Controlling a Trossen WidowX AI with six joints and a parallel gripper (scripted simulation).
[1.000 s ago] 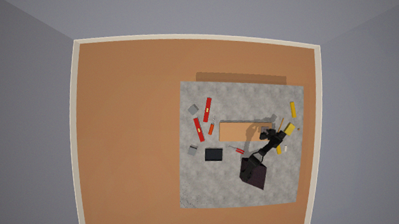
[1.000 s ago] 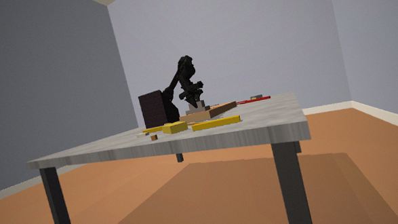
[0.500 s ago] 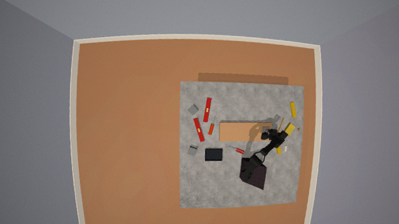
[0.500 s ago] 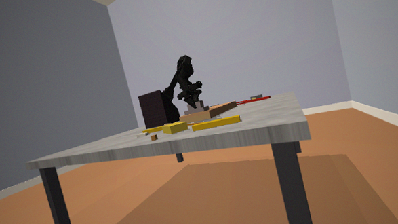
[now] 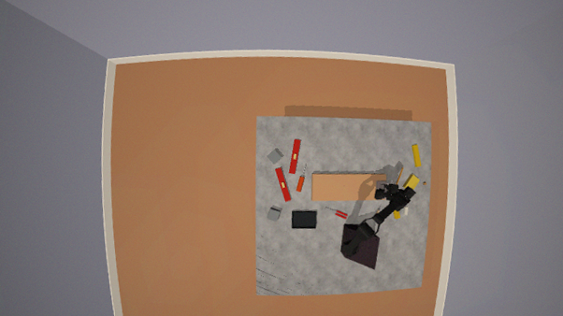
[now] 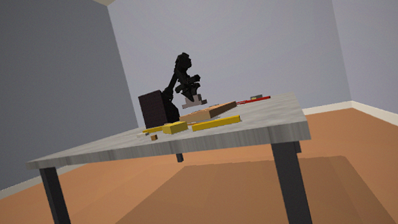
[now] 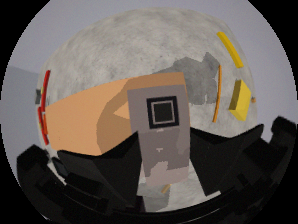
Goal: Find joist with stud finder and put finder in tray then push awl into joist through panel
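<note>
Now: the square indicator window 30 mm above my gripper tip and 20 mm ahead of it. The rest, counted from my gripper tip: awl (170 mm behind, 90 mm below, 30 mm to the right); thin stick (180 mm to the right, 100 mm below, 60 mm ahead); stud finder (20 mm above, 10 mm ahead).
</note>
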